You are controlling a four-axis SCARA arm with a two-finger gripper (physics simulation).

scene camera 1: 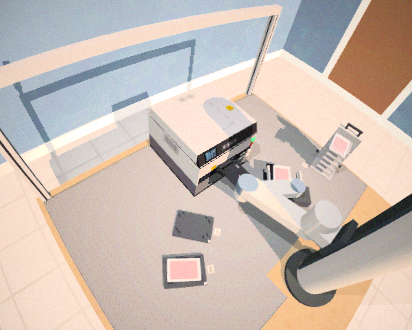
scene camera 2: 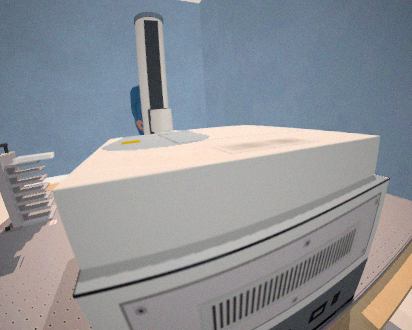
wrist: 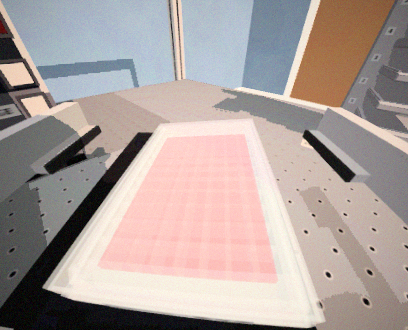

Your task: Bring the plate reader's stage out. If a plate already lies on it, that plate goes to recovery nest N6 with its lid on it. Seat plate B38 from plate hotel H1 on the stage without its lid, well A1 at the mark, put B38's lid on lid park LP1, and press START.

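Frame: origin at the arm's base, x ahead, y left, z up, level; metres.
Where they show: gripper, between the fingertips: (scene camera 1: 283, 169) (wrist: 200, 118); arm's base, origin of its link: (scene camera 1: 310, 277).
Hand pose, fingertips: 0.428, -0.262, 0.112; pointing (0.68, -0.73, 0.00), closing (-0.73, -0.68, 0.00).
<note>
Things, the pixels of their top centre, and the offset from my fingertips, as dx, dy, dz. "pt": a spot on its surface instead.
- pink-welled plate, centre of its top: (wrist: 194, 158) (scene camera 1: 282, 175) -0.016, +0.021, -0.013
- black support, a spot on its surface: (wrist: 30, 280) pt -0.005, +0.108, -0.039
- plate reader, centre of its top: (scene camera 2: 214, 134) (scene camera 1: 204, 113) +0.376, +0.233, +0.186
- dark stage, centre of its top: (scene camera 1: 237, 173) +0.114, +0.236, +0.036
- pink plate, centre of its top: (scene camera 1: 184, 269) -0.042, +0.659, -0.065
- dark nest, a spot on its surface: (scene camera 1: 167, 281) pt -0.037, +0.736, -0.074
- flat dark holder, centre of its top: (scene camera 1: 194, 225) +0.076, +0.507, -0.079
- framed glass screen, a spot on its surface: (scene camera 1: 262, 55) pt +0.578, -0.427, +0.211
My gripper (wrist: 200, 118) (scene camera 1: 285, 175) is open, its fingers apart on both sides of a pink-welled plate (wrist: 200, 210) (scene camera 1: 281, 171) without touching it. The plate lies flat on a black support (wrist: 30, 280); its label is unreadable and whether it wears a lid is hard to tell. The plate reader (scene camera 1: 200, 130) (scene camera 2: 225, 215) has a dark stage (scene camera 1: 234, 171) out at its front, partly hidden by the arm. Plate hotel H1 (scene camera 1: 353, 140) (scene camera 2: 10, 190) stands at the right in scene camera 1. Another pink plate (scene camera 1: 184, 270) sits in a dark nest (scene camera 1: 167, 281) at the lower left.
A flat dark holder (scene camera 1: 193, 226) without a plate lies between the reader and that nest; the small tags are unreadable. A green light (scene camera 1: 253, 139) shows at the reader's front corner. The arm's column (scene camera 1: 350, 260) stands at the lower right. A framed glass screen (scene camera 1: 262, 55) stands behind the reader.
</note>
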